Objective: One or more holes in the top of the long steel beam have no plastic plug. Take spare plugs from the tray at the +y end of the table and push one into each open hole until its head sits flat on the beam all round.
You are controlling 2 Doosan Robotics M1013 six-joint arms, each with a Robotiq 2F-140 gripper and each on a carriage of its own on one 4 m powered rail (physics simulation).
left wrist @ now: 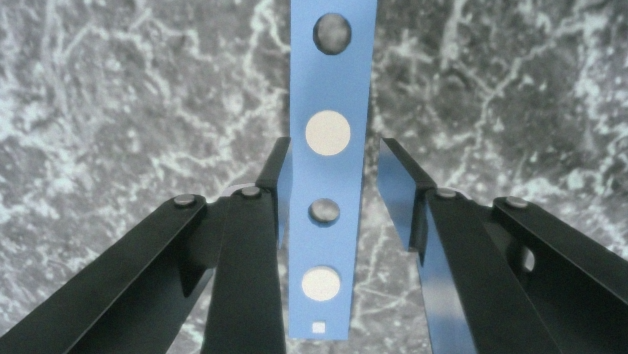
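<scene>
The long blue beam (331,80) runs from the top of the view down to its end below the middle. Two open holes show in its top: one hole (332,34) near the upper edge and another hole (324,212) lower down. A cream plug head (328,132) lies between them, and a second plug head (321,283) is near the beam's end. My left gripper (335,161) is open and empty, its fingers partly closed in, one to each side of the beam in this view; their height over it is unclear. My right gripper and the plug tray do not show.
The dark marbled table top (525,125) spreads on both sides of the beam. A small white square (318,327) marks the beam's end. The finger linkages cover both lower parts of the view.
</scene>
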